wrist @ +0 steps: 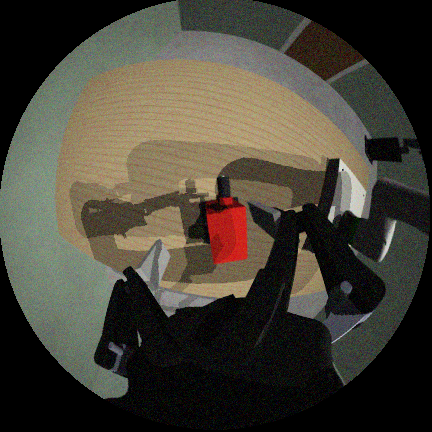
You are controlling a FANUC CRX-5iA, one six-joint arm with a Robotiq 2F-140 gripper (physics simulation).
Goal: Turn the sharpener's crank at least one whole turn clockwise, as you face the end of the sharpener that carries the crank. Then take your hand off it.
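Places are measured from the arm's base along level axes (x back, y right, z up), in millimetres.
Pixels of known places: gripper, fingertip midpoint: [205,230]; arm's base, link origin: [344,226].
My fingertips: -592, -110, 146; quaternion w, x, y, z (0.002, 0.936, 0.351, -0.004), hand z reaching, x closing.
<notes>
Ahead of a thing's pixels: the offset from my fingertips to its top centre, as dx, dy, dz. "*": to the spot under its first point. Level surfaces: height alone.
The sharpener @(* +55, -20, -69) [229,234] is a red block on the wooden table, near the middle of the wrist view. Its crank @(+13, +63, -59) [223,187] shows at the block's upper end as a black handle above a small red part. A dark part lies along the block's left side, in shadow. My gripper [205,230] is open, with nothing between its fingers. In the view, the sharpener appears between the two fingertips, closer to the right one. The right fingertip shows beside the upper right of the red block, and the left fingertip is well off to its left. Whether the right fingertip touches the sharpener I cannot tell.
The wooden table top @(dz -197) [200,100] carries broad shadows of the arm and gripper. A white panel with a dark edge [352,192] stands at the right, beyond the right finger. A black object [384,149] shows at the far right. The table's rounded edges show at the left and right.
</notes>
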